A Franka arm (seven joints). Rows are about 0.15 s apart.
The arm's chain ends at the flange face. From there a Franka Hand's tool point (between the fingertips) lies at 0.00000 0.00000 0.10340 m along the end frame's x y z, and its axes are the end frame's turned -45 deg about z.
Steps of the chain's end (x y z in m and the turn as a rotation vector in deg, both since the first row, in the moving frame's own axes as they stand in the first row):
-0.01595, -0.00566, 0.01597, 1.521, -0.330, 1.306
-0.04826, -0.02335, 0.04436, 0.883, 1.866, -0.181
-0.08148, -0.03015, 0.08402, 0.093, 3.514, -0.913
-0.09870, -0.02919, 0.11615, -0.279, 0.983, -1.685
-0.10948, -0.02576, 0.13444, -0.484, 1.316, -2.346
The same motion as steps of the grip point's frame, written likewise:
-0.00573, -0.01762, 0.01593, 1.309, 0.842, 1.306
-0.01410, -0.04939, 0.04429, -0.695, 1.944, -0.181
-0.03166, -0.07461, 0.08383, -2.419, 2.551, -0.913
-0.04823, -0.08883, 0.11613, -0.892, 0.498, -1.685
-0.05809, -0.09335, 0.13441, -1.273, 0.588, -2.346

